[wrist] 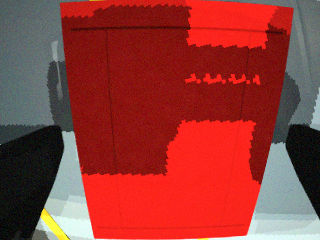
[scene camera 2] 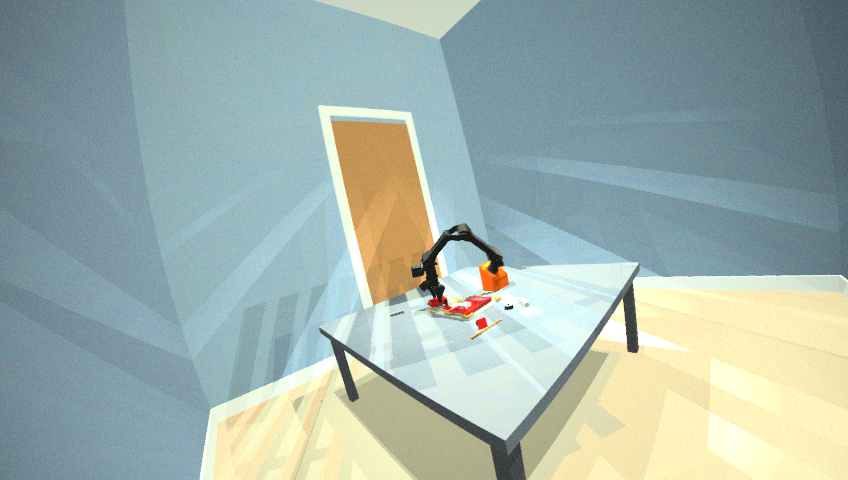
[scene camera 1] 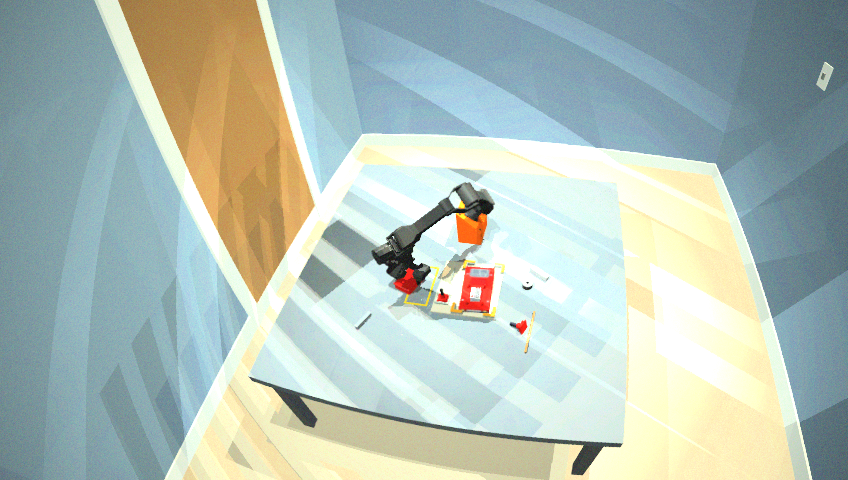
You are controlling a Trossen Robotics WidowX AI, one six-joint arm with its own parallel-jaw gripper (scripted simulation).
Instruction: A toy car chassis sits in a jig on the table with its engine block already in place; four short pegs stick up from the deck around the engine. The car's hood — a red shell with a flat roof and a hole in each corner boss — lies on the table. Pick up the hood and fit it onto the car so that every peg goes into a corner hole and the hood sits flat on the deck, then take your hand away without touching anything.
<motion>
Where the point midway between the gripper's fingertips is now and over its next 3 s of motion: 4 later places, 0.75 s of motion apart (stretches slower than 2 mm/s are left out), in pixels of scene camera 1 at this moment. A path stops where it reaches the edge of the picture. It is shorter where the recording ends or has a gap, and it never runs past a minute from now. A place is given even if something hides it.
My gripper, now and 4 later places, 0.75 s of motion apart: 408,279; 409,281; 409,278; 406,267; 408,265
</motion>
